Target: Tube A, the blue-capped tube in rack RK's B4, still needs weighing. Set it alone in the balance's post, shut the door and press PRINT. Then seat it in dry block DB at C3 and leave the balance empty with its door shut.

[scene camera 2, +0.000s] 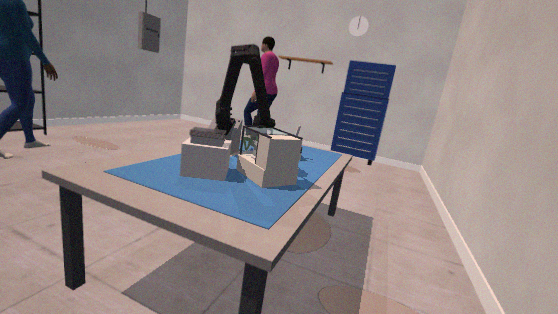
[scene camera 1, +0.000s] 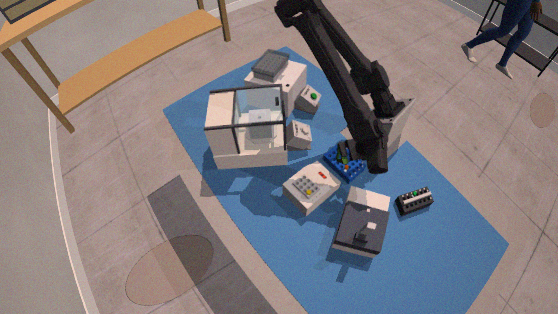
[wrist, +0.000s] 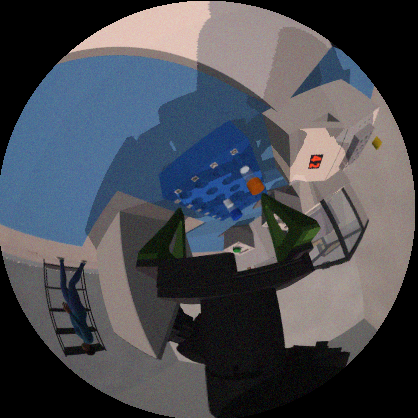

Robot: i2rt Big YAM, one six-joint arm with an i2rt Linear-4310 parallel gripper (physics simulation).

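Seen in the pictures: gripper, fingertip midpoint: (scene camera 2: 251, 150) (scene camera 1: 348, 157) (wrist: 221, 203); arm's base, link origin: (scene camera 2: 225, 126) (scene camera 1: 388, 111) (wrist: 148, 311).
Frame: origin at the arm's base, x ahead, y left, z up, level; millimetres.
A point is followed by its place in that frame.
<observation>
The blue rack RK (scene camera 1: 351, 175) {z -112, x 232, y 42 mm} (wrist: 215, 146) {z -123, x 224, y 50 mm} lies below my gripper (scene camera 1: 343, 157) {z -107, x 190, y -10 mm} (wrist: 221, 203) {z -107, x 190, y -10 mm}, which is open and empty. The blue-capped tube (wrist: 236, 215) {z -89, x 197, y -19 mm} stands in the rack between the fingertips as seen in the wrist view, near the right finger; the fingers do not grip it. An orange-capped tube (scene camera 1: 346, 167) {z -89, x 235, y 16 mm} (wrist: 255, 186) {z -89, x 232, y 20 mm} stands in the same rack. The balance (scene camera 1: 250, 158) {z -89, x 440, y -218 mm} (scene camera 2: 282, 160) {z -28, x 476, y -368 mm} has clear panels and a pale post area inside; its door state is unclear. The dry block DB (scene camera 1: 325, 184) {z -84, x 332, y 13 mm} (wrist: 310, 142) {z -98, x 302, y 15 mm} shows a red 42 and has a grid of wells.
A box with a green button (scene camera 1: 313, 96) {z -73, x 99, y -270 mm} (wrist: 237, 249) {z -75, x 97, y -269 mm} and a box with a dial (scene camera 1: 301, 131) {z -70, x 248, y -177 mm} stand beside the balance. A dark-topped device (scene camera 1: 352, 220) {z -63, x 367, y 157 mm}, a black rack (scene camera 1: 415, 204) {z -117, x 144, y 278 mm} and a tray-topped white machine (scene camera 1: 295, 80) {z -10, x 134, y -332 mm} (scene camera 2: 205, 161) {z -69, x 195, y -498 mm} stand on the blue mat (scene camera 1: 440, 250) {z -142, x 194, y 459 mm} (scene camera 2: 250, 202) {z -143, x 446, y -594 mm}.
</observation>
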